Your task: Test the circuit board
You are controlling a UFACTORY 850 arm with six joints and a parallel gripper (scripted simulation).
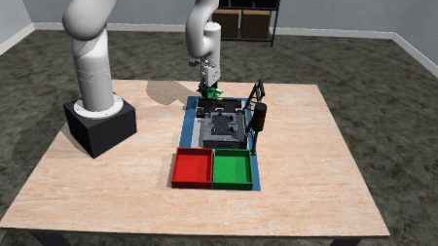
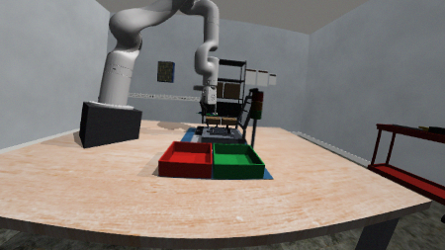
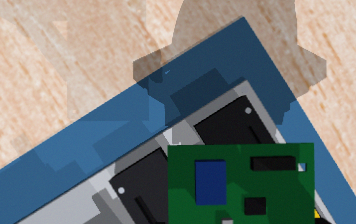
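My hand is right at the green circuit board. Also, from my hand: dark nest 16 cm to the right, 8 cm ahead, 5 cm below; then clear lid 20 cm ahead, 15 cm to the right, 6 cm above; then red bin 37 cm to the right, 11 cm below, 1 cm behind.
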